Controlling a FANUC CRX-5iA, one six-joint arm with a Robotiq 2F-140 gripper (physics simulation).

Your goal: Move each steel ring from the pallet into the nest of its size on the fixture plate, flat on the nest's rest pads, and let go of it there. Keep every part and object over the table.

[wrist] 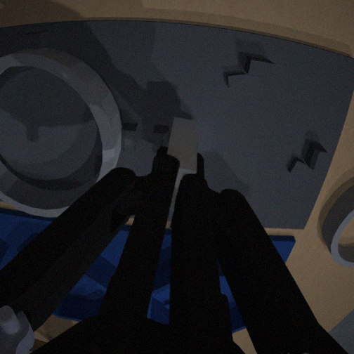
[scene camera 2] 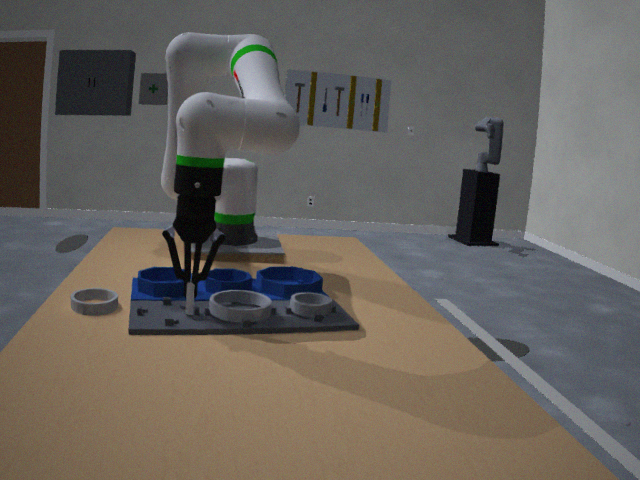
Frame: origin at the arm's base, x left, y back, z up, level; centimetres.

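Seen in the pictures: gripper, between the fingertips: (scene camera 2: 189,312); arm's base, origin of its link: (scene camera 2: 233,239).
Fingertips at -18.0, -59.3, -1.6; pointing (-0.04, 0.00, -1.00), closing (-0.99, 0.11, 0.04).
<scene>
Offsets run from my fingertips to a thing's middle, as dx, dy, dz. Level surfaces: height alone.
My gripper (scene camera 2: 190,311) (wrist: 181,135) is shut and empty, pointing down with its pale fingertips low over the left part of the grey fixture plate (scene camera 2: 149,326) (wrist: 280,100); whether they touch it I cannot tell. A large steel ring @[+10.5, +0.3, +1.3] (scene camera 2: 240,313) (wrist: 111,135) lies on the plate just right of the fingers in the scene view. A small steel ring @[+25.5, +0.4, +1.3] (scene camera 2: 310,311) lies at the plate's right. Another steel ring @[-20.6, +7.3, -0.5] (scene camera 2: 94,308) (wrist: 336,246) lies on the table, left of the plate in the scene view. Brackets stand around the left nest, which holds no ring. Pad contact is too small to tell.
The blue pallet (scene camera 2: 135,293) (wrist: 283,245) with three octagonal pockets stands directly behind the plate; no ring shows in it, though the pocket floors are hidden in the scene view. The robot's base (scene camera 2: 266,251) is at the back of the wooden table @[dz -1.7] (scene camera 2: 206,403).
</scene>
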